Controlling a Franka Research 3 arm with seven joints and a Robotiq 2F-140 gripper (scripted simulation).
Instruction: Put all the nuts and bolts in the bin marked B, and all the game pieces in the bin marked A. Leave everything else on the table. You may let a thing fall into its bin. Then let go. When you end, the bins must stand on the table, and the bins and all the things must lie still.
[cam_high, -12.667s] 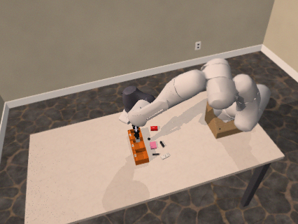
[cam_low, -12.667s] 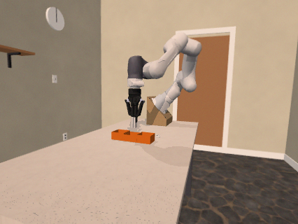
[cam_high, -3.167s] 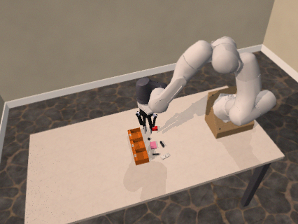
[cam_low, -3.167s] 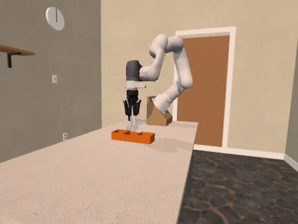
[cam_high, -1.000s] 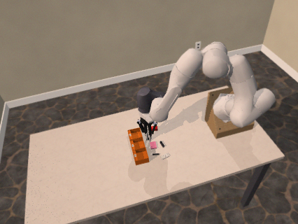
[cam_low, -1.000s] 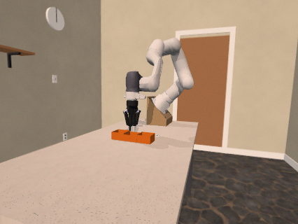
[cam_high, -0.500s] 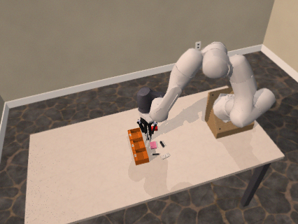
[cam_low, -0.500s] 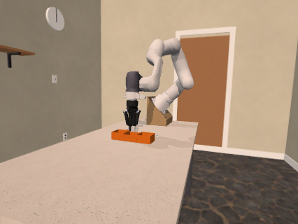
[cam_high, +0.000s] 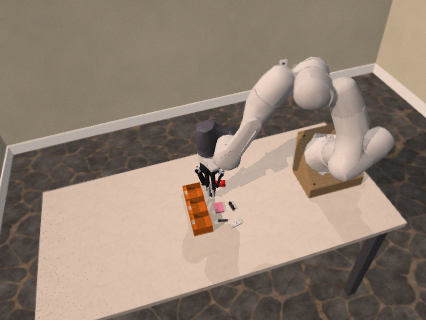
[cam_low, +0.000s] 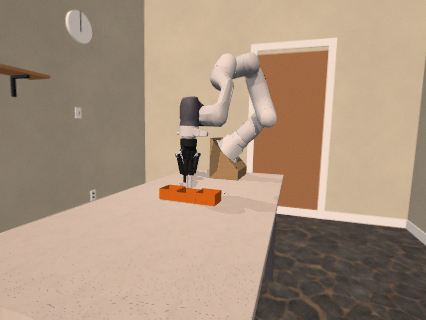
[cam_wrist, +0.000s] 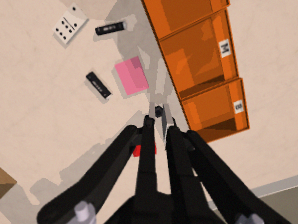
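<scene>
Right now my hand is 60 mm to the right of the pink square, 50 mm above it and 20 mm past it. From my hand the other things lie so: orange bin 80 mm ahead, 50 mm to the left, 30 mm below; black nut 30 mm below; red piece 70 mm to the right, 70 mm behind, 50 mm below.
</scene>
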